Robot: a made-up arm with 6 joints.
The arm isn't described. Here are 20 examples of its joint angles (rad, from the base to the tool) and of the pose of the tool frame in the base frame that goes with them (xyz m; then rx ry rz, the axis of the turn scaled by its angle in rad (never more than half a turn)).
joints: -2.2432 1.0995 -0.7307 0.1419 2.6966 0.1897
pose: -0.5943 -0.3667 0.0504 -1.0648 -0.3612 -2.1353
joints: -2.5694 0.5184 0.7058 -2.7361 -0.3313 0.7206
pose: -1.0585 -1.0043 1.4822 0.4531 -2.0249 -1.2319
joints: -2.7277 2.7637 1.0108 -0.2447 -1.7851 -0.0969
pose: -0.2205 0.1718 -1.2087 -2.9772 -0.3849 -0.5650
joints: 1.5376 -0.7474 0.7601 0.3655 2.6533 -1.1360
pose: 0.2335 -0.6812 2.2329 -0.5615 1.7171 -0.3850
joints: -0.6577 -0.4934 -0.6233 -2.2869 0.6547 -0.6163
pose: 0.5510 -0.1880 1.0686 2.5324 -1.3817 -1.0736
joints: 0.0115 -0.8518 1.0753 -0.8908 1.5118 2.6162
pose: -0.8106 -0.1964 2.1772 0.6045 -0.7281 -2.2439
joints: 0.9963 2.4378 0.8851 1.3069 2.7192 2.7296
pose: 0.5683 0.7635 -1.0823 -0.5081 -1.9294 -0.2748
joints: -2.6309 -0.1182 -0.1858 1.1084 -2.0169 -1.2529
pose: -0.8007 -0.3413 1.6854 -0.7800 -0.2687 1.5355
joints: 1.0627 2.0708 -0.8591 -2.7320 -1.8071 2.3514
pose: -0.2642 0.0229 0.0547 0.1587 1.5320 0.6614
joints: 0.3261 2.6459 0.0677 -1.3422 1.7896 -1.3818
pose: -0.4098 -0.2269 -0.5419 0.3493 -0.0955 -1.0283
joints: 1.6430 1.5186 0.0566 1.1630 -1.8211 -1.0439
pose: 0.0207 1.3122 -0.2912 -2.0850 0.1455 -0.4686
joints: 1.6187 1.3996 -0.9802 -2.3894 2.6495 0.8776
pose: -0.1628 0.0816 0.2256 -1.8451 -1.2994 -0.9748
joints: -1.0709 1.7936 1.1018 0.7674 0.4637 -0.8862
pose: 0.7404 -1.6795 -0.0897 0.3127 0.2335 -0.8505
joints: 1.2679 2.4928 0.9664 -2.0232 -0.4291 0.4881
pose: 0.0197 0.4254 -1.1351 0.3225 1.8824 0.0354
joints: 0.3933 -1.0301 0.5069 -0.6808 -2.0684 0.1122
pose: -0.4423 -0.4200 2.0023 -0.4258 0.3534 1.0173
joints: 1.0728 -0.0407 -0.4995 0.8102 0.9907 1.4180
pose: 0.6400 0.7660 1.2632 -1.2445 -1.9083 0.6241
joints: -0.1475 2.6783 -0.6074 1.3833 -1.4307 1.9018
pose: -0.5213 0.0397 -0.3847 -0.5854 0.3041 -1.9100
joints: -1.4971 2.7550 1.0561 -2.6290 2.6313 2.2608
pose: 0.2691 -0.0858 -1.2171 -0.2953 -1.8804 0.0166
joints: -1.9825 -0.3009 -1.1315 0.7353 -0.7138 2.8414
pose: -0.3779 -0.4204 0.8772 -0.9085 1.5082 1.4387
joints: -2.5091 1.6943 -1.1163 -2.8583 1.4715 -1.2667
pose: 0.1837 -0.1979 0.2434 1.1821 -0.5078 1.3275
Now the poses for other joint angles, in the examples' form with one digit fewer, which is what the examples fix.
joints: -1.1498 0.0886 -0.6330 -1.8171 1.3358 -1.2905
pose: 0.342 -0.586 0.666 -0.904 2.429 1.536
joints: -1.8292 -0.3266 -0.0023 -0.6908 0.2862 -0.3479
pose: -0.350 -0.630 1.622 0.187 -1.288 -1.590
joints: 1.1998 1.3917 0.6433 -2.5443 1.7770 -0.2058
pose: 0.388 1.521 -0.035 0.821 0.028 -1.443
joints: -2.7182 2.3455 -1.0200 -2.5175 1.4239 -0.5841
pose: 0.321 -0.094 0.322 0.197 -1.463 1.050
